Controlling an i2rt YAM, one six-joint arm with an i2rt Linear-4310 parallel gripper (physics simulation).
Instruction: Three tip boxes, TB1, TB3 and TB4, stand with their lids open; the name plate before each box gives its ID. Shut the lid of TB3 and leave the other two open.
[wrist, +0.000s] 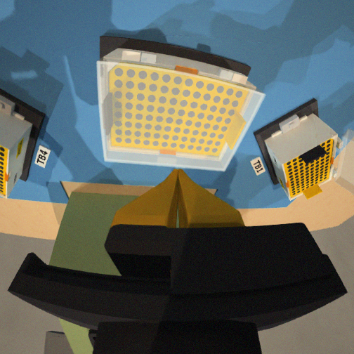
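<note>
The middle tip box (170, 110), with a yellow rack, stands ahead of the fingertips. A clear lid lies over its rack; its name plate does not show. The box at the right (300, 145) stands behind the plate TB1 (257, 166); its rack is uncovered and part of a clear lid (344, 152) shows at its far right side. The box at the left edge (14, 140), by the plate TB4 (42, 156), is partly cut off; its lid cannot be made out. My gripper (177, 175) is shut and empty, its tips at the middle box's near lid edge; contact cannot be told.
Dark bases (112, 47) show beside the boxes. The blue patterned surface (165, 17) ends at a tan edge (25, 217). A green panel (82, 225) lies below and left of the fingers, partly hidden by the gripper body. TB1 and TB4 flank the middle box.
</note>
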